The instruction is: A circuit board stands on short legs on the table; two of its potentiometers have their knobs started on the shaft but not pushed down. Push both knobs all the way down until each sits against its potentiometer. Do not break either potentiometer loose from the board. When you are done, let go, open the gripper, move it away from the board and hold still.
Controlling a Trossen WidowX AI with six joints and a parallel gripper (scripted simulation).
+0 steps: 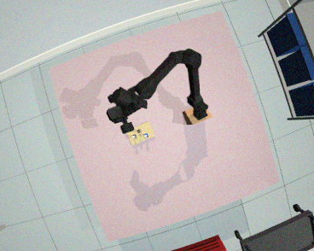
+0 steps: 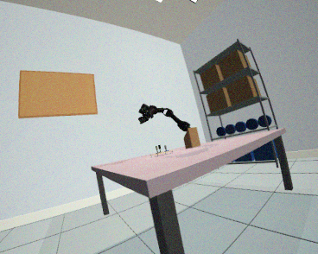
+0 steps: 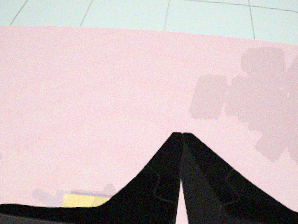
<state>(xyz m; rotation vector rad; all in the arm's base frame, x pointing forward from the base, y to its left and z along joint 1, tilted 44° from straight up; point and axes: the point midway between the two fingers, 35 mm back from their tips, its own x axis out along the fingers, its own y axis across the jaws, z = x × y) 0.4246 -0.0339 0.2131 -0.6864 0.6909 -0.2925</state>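
Right now the potentiometer knob is 100 mm behind my gripper tip, 150 mm to the left of it and 240 mm below it. Also, from my gripper tip: tan potentiometer (70 mm behind, 110 mm to the left, 240 mm below).
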